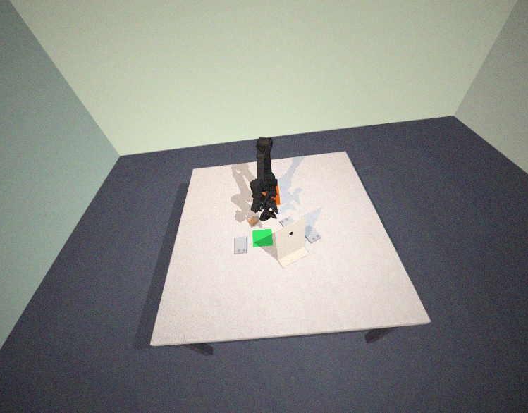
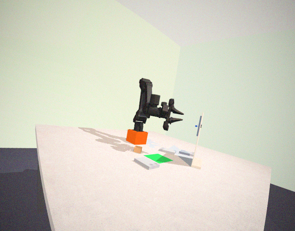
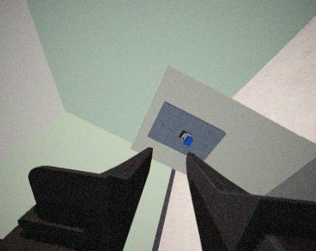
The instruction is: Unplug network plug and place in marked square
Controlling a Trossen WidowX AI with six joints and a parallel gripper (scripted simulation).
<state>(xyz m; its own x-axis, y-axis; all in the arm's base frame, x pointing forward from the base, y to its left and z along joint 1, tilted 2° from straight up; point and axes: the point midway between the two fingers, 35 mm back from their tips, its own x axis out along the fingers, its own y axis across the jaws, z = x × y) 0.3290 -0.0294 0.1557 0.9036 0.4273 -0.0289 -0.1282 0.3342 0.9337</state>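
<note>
Right now my gripper tip is 80 mm short of the blue network plug, 50 mm to the right of it and 30 mm above it. From my gripper tip the other things lie so: small tan cube: 240 mm below, 180 mm behind, 140 mm to the right; green marked square: 250 mm below, 100 mm to the right, 50 mm behind; panel: 120 mm below, 100 mm ahead, 50 mm to the left.
</note>
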